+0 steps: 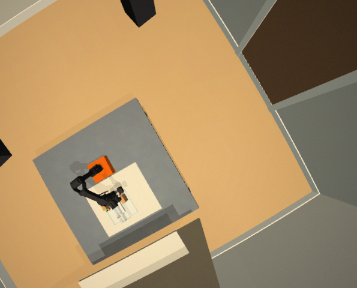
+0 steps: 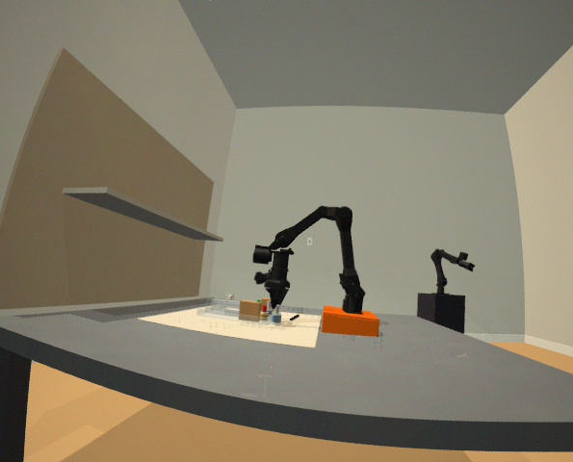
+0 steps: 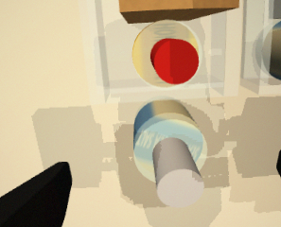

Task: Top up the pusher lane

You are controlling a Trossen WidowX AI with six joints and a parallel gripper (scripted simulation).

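My gripper tip is now 80 mm past the thin black strip, 180 mm to the left of it and 60 mm above it. Round my gripper tip: grey shelf (540 mm ahead, 150 mm to the right, 310 mm above).
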